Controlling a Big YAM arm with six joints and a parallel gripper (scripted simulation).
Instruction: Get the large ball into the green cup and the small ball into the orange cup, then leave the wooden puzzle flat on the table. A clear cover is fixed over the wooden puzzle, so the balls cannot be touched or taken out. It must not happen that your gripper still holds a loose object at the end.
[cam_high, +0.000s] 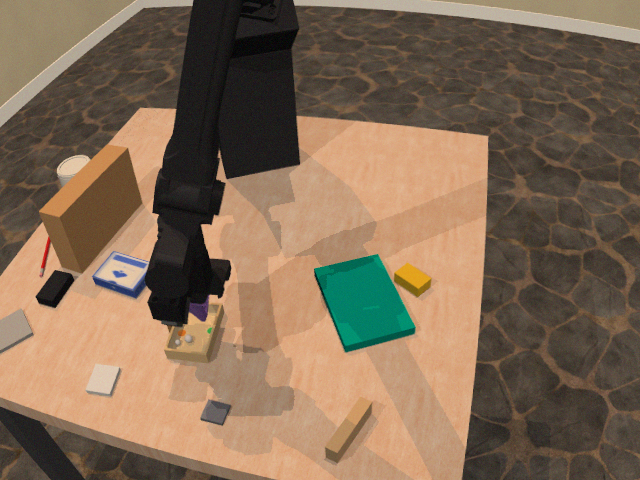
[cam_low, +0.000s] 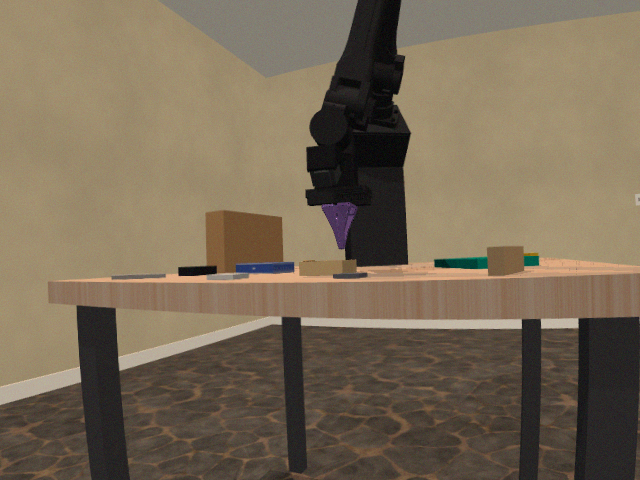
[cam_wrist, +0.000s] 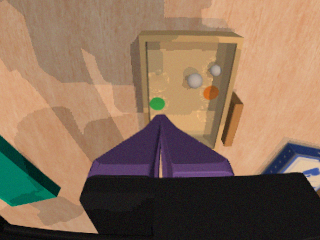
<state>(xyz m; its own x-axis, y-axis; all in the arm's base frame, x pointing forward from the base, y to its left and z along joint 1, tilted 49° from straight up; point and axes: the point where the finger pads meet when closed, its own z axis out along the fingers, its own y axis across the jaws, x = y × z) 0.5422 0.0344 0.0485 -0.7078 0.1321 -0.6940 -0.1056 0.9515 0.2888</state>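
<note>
My gripper is now 4 cm above the wooden puzzle, 2 cm to the left of it and 1 cm short of it. Also, from my hand: grey tile 14 cm ahead, 7 cm to the left, 5 cm below; then green book 22 cm to the left, 13 cm behind, 4 cm below; then white tile 14 cm ahead, 13 cm to the right, 4 cm below.
</note>
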